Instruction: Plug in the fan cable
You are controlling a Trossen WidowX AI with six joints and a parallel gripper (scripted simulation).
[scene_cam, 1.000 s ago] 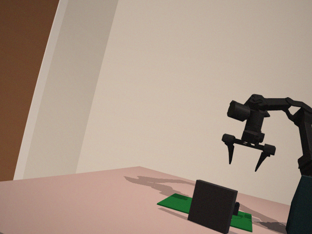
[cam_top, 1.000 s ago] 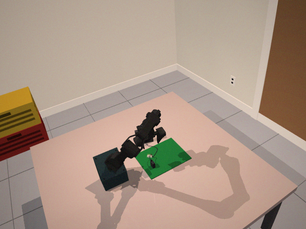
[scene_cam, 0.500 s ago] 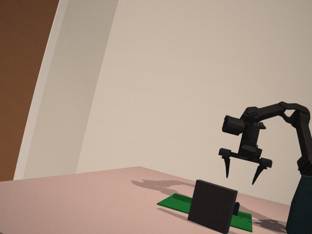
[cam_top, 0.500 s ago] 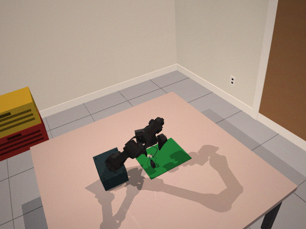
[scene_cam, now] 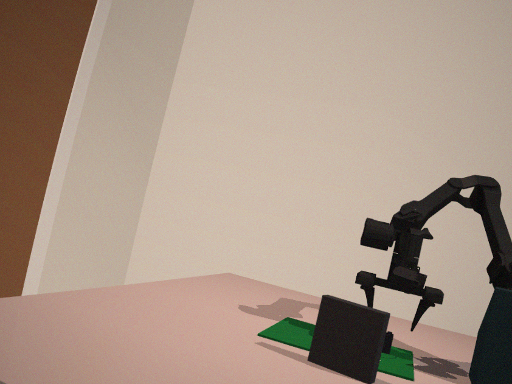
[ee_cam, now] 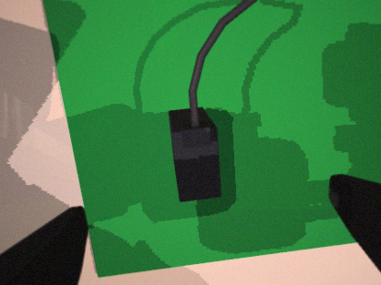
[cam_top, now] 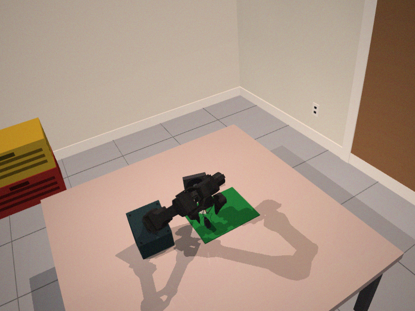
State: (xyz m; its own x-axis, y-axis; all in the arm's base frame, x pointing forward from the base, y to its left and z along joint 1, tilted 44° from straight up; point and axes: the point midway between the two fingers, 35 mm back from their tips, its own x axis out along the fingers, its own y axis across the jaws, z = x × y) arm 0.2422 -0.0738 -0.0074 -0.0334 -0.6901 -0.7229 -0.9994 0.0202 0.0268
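Now: gripper tip 4 cm above the black plug and 1 cm to the right of it. The rest, counted from my gripper tip: green board 9 cm ahead, 7 cm below, 5 cm to the left; square fan 23 cm to the left, 6 cm ahead; four-pin header 10 cm to the left, 6 cm below, 2 cm ahead.
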